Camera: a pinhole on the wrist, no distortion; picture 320 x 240 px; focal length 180.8 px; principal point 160.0 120.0 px. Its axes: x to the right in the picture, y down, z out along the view. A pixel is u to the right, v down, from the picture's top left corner.
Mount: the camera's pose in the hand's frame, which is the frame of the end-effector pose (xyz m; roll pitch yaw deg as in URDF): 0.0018 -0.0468 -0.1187 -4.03 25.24 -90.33
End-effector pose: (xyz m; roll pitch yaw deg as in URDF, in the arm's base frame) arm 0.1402 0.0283 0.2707 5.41 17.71 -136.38
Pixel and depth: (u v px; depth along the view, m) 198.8 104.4 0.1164
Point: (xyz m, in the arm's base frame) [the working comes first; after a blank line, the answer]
In the camera's frame: 0.0250 -0.0100 0.1164

0.0679 0.1202 0.2377
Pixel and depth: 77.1 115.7 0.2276
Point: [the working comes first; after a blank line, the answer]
In the camera's frame: -0.1044 -0.0054 0.2276

0.0613 0.0383 0.3872
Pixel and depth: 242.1 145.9 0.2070
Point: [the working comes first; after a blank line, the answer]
In the camera's frame: 0.0940 0.0297 0.2070

-0.0442 0.1574 0.2621
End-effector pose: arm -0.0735 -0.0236 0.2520 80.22 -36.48 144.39
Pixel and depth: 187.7 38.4 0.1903
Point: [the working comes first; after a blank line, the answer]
In the camera's frame: 0.0292 -0.0859 0.1903

-0.0558 0.0522 0.0922
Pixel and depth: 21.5 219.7 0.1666
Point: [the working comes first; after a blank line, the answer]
In the camera's frame: -0.1276 0.0919 0.1666

-0.0898 0.0853 0.3256
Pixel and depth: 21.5 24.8 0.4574
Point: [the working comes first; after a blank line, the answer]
In the camera's frame: -0.3504 -0.2408 0.4574

0.3881 0.1873 0.2475
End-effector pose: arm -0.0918 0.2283 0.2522 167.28 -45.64 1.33
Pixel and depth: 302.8 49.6 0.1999
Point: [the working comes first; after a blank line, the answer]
In the camera's frame: 0.1579 -0.0778 0.1999

-0.0991 0.4982 0.1650
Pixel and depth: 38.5 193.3 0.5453
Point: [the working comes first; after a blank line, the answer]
In the camera's frame: -0.3664 0.2211 0.5453

0.4451 0.0708 0.0963
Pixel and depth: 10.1 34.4 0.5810
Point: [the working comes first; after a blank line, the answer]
In the camera's frame: -0.4817 -0.2751 0.5810

0.1701 -0.0356 -0.3206
